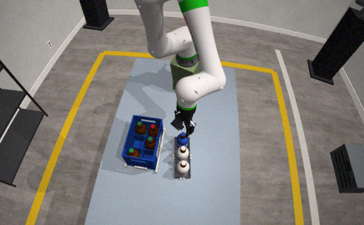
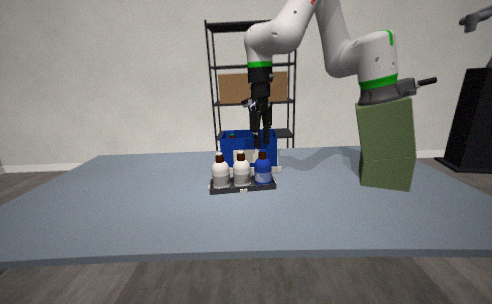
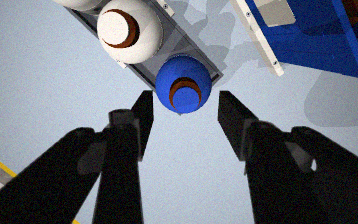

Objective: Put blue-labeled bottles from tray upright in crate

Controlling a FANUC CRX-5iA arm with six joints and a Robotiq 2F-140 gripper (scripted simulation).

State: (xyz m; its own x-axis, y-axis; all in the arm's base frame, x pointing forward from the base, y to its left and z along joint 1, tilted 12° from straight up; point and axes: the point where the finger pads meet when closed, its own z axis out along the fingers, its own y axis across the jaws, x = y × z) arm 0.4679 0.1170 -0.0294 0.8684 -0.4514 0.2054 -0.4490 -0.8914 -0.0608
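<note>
Right now the blue-labeled bottle is 130 mm below my hand. From my hand the other things lie so: blue crate: 220 mm to the right, 130 mm below, 100 mm ahead.
</note>
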